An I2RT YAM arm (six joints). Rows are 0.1 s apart.
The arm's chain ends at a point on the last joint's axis. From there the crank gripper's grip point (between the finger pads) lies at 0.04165 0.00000 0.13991 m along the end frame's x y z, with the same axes.
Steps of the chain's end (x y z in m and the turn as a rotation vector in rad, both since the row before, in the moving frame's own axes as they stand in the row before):
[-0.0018, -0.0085, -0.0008, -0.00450, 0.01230, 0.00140]
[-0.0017, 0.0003, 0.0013, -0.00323, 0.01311, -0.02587]
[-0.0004, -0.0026, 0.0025, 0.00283, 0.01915, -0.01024]
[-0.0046, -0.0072, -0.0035, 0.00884, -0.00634, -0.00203]
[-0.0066, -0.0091, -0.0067, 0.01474, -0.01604, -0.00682]
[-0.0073, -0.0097, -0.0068, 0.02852, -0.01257, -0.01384]
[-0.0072, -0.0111, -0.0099, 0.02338, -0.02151, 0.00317]
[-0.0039, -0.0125, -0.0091, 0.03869, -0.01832, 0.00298]
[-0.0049, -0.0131, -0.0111, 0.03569, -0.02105, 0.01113]
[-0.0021, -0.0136, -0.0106, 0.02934, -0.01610, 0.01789]
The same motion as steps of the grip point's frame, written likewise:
[-0.0001, -0.0078, -0.0013, -0.00450, 0.01230, 0.00140]
[0.0001, -0.0004, 0.0007, -0.00323, 0.01311, -0.02587]
[0.0023, -0.0034, 0.0017, 0.00283, 0.01915, -0.01024]
[-0.0055, -0.0085, -0.0032, 0.00884, -0.00634, -0.00203]
[-0.0089, -0.0114, -0.0061, 0.01474, -0.01604, -0.00682]
[-0.0091, -0.0143, -0.0064, 0.02852, -0.01257, -0.01384]
[-0.0102, -0.0143, -0.0091, 0.02338, -0.02151, 0.00317]
[-0.0065, -0.0178, -0.0085, 0.03869, -0.01832, 0.00298]
[-0.0078, -0.0177, -0.0103, 0.03569, -0.02105, 0.01113]
[-0.0043, -0.0170, -0.0100, 0.02934, -0.01610, 0.01789]

